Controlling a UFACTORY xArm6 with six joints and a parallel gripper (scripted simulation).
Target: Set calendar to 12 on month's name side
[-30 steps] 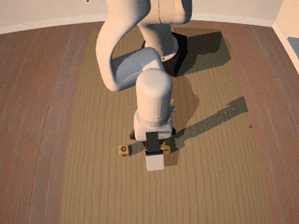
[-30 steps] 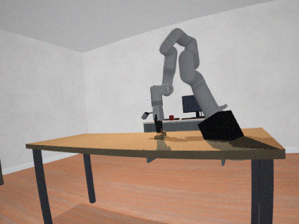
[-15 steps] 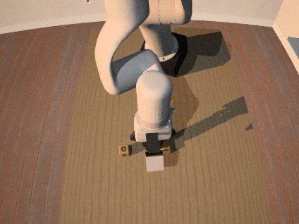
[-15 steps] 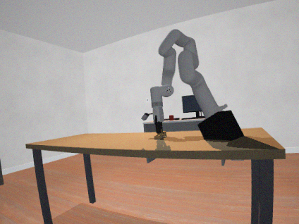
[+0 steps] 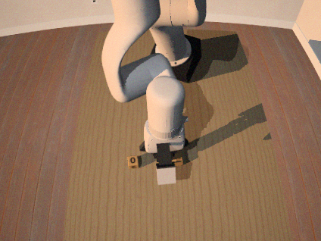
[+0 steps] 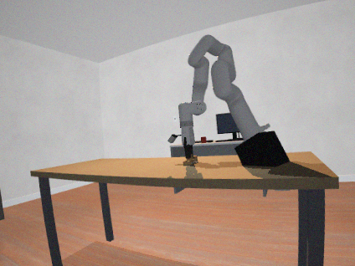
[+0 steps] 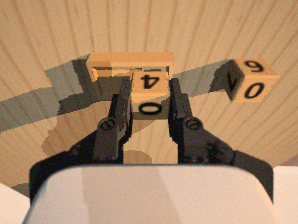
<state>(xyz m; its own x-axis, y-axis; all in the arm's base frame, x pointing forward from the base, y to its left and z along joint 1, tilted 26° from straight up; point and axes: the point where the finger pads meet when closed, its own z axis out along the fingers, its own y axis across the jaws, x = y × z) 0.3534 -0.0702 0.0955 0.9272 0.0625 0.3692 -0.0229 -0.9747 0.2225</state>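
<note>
The tray is 20 mm to the left of my hand and 40 mm below it. Also, from my hand: number cube (10 mm below).
</note>
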